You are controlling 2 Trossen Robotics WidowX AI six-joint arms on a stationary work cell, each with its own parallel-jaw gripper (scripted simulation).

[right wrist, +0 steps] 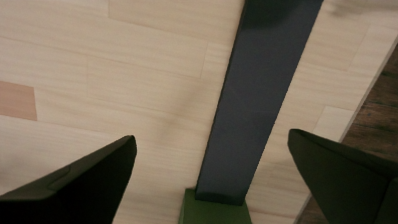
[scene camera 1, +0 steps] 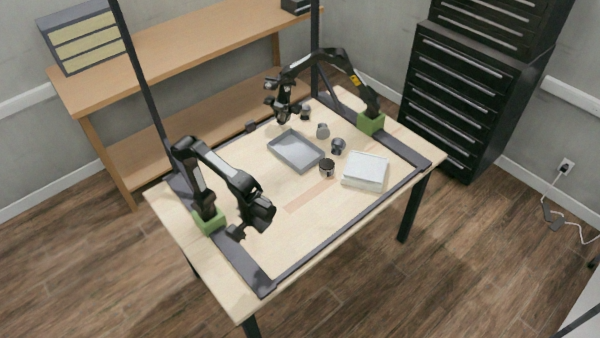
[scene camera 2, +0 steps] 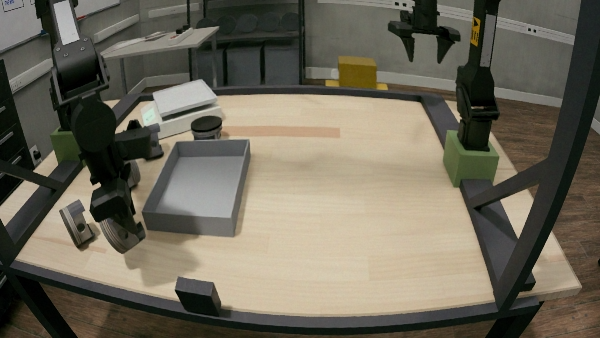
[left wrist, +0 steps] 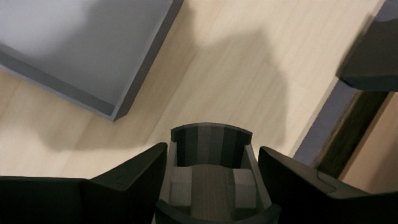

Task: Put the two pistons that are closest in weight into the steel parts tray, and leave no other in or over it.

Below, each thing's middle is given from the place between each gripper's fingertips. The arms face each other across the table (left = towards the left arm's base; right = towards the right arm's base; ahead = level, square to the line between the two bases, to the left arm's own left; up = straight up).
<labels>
Now: left hand 49 cm short of the grey pan (scene camera 2: pixel 170 100), 9 cm to the right of it and 4 cm above it. Round my left hand: white scale (scene camera 2: pixel 179 122) 49 cm ahead, 10 cm to the left, 6 cm below; steel parts tray (scene camera 2: pixel 199 178) 18 cm ahead, 6 cm to the right, 9 cm below.
My right hand is 340 mm past the steel parts tray, 450 mm to the right of it and 190 mm above it. Also, from my right hand: white scale: 30 mm behind, 610 mm to the left, 160 mm below; grey pan: 30 mm behind, 600 mm to the left, 140 mm below.
</labels>
